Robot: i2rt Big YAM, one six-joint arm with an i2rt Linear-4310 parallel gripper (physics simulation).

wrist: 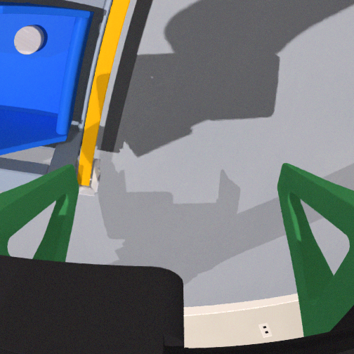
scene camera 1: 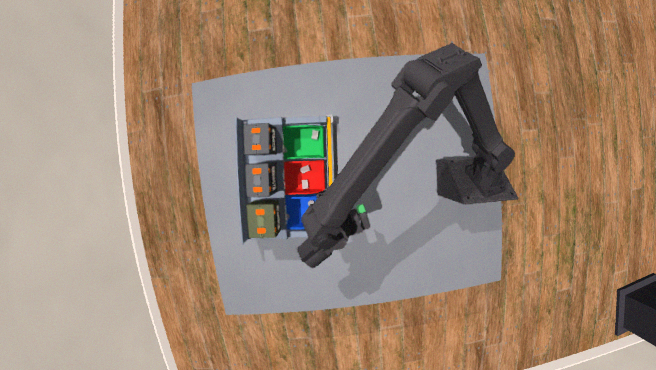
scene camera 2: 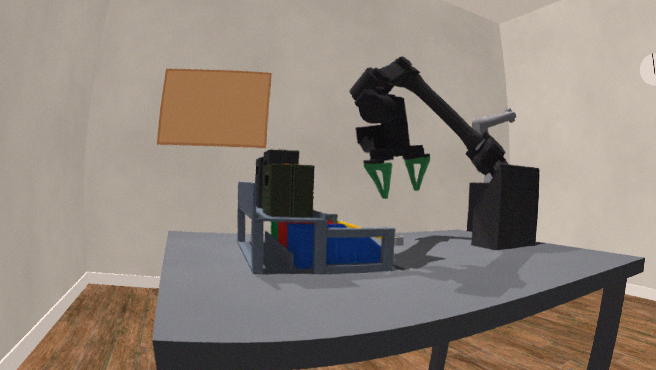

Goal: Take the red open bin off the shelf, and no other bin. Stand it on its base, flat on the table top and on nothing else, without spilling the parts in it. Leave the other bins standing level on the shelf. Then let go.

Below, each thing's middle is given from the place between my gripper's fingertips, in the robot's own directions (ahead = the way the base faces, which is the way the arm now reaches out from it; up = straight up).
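Labels:
From my hand, the red open bin (scene camera 1: 316, 176) is 10 cm below, 12 cm ahead and 14 cm to the right. Counting from my hand again, there's a green bin (scene camera 1: 297, 139) that's 10 cm below, 25 cm to the right and 10 cm ahead. The blue bin (scene camera 2: 358, 249) sits 10 cm below my hand, 14 cm ahead of it and 3 cm to the right of it, and the olive case (scene camera 2: 288, 189) is 24 cm ahead of my hand and 5 cm to the right of it.

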